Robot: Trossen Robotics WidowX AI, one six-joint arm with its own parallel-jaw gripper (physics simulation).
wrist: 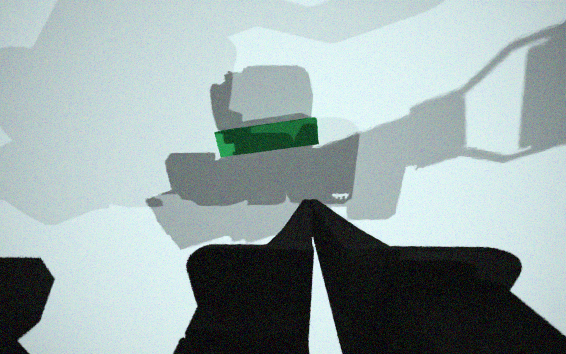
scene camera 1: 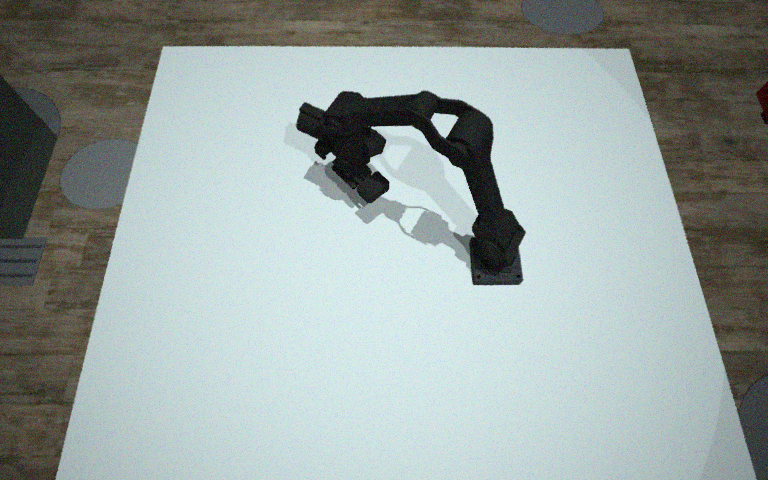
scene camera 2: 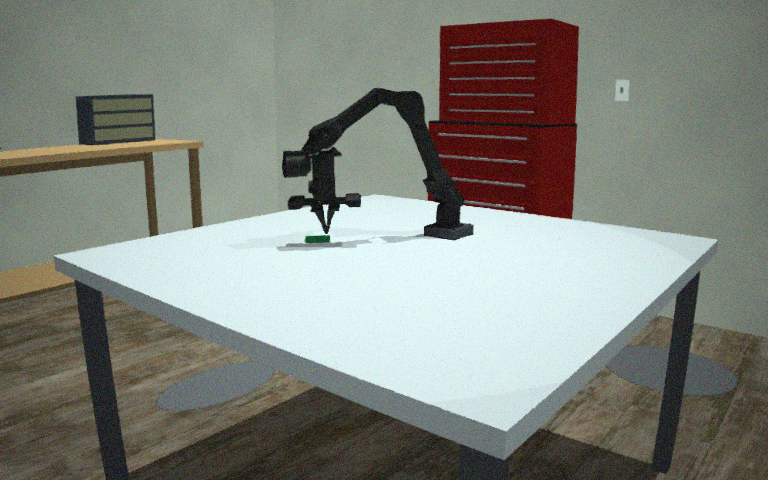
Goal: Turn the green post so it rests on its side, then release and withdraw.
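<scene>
The green post [scene camera 2: 317, 238] [wrist: 267, 136] lies on its side on the white table [scene camera 1: 339, 339] [scene camera 2: 396, 294]. In the wrist view it lies nearly crosswise, beyond the fingertips and partly in the arm's shadow. In scene camera 1 it does not show; the arm stands over that area. My gripper [scene camera 2: 326, 232] [wrist: 309, 205] points down, with its fingertips together and nothing between them. In scene camera 2 the tips are low over the table, close by the post's right part; whether they touch it I cannot tell.
The arm's base [scene camera 1: 497, 271] [scene camera 2: 448, 230] stands on the table to the right of the post. A red tool cabinet [scene camera 2: 492, 73] stands behind the table. A wooden bench [scene camera 2: 169, 145] with a small drawer unit [scene camera 2: 123, 118] stands at the back left.
</scene>
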